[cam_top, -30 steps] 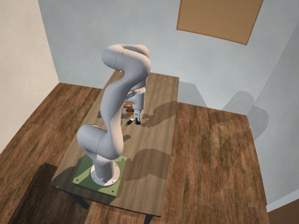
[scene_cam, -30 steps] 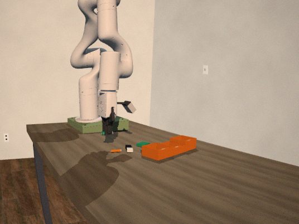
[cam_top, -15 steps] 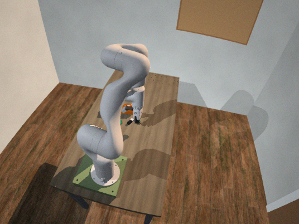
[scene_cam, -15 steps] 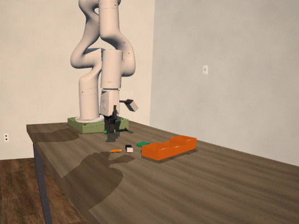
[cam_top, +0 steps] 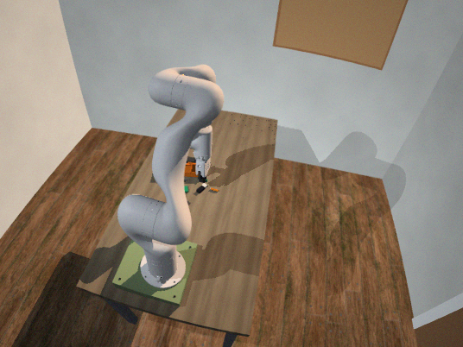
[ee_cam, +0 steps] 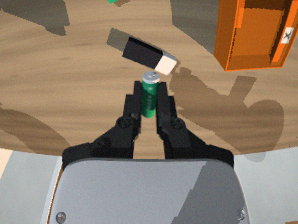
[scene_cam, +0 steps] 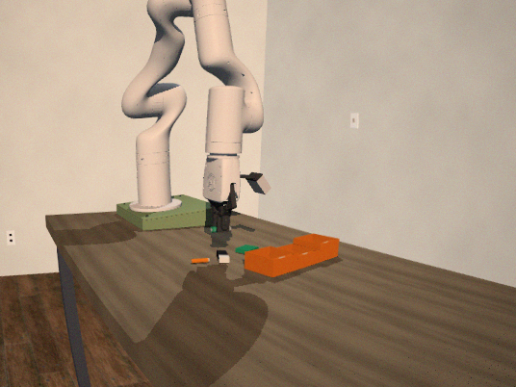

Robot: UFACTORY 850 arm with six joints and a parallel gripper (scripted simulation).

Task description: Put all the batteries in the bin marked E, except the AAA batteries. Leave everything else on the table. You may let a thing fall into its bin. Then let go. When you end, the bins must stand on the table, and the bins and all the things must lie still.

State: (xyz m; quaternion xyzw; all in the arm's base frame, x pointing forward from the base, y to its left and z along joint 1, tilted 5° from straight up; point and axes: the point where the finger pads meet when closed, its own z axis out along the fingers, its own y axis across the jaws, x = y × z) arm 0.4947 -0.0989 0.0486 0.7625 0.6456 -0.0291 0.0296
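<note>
Now: hand 12 cm short of the orange bin row, 13 cm to the right of it and 7 cm above it. The rest, counted from my hand: green battery 2 cm below; then small orange battery 6 cm to the right, 8 cm below; then black-and-white block battery 1 cm ahead, 8 cm below.
</note>
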